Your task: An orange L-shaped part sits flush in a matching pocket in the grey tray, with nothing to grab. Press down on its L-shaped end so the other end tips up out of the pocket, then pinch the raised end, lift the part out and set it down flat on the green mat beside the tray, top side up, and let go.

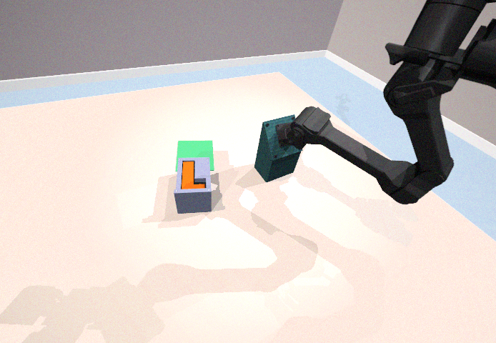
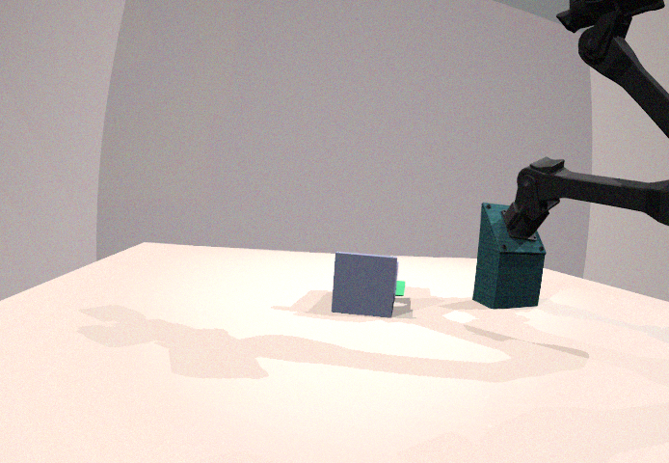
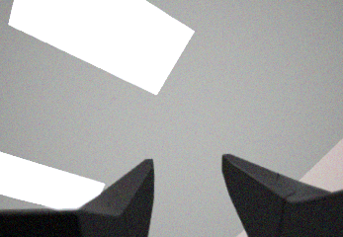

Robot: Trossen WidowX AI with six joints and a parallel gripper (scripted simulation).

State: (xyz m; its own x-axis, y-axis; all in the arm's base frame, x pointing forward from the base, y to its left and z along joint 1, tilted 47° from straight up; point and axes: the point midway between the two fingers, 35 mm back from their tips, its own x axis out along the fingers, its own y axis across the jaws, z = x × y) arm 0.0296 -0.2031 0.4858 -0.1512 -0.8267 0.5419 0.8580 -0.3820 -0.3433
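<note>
My gripper tip is 290 mm short of the orange L-shaped part, 210 mm to the left of it and 610 mm above it. The rest, counted from my gripper tip: green mat (240 mm ahead, 360 mm to the right, 680 mm below).
</note>
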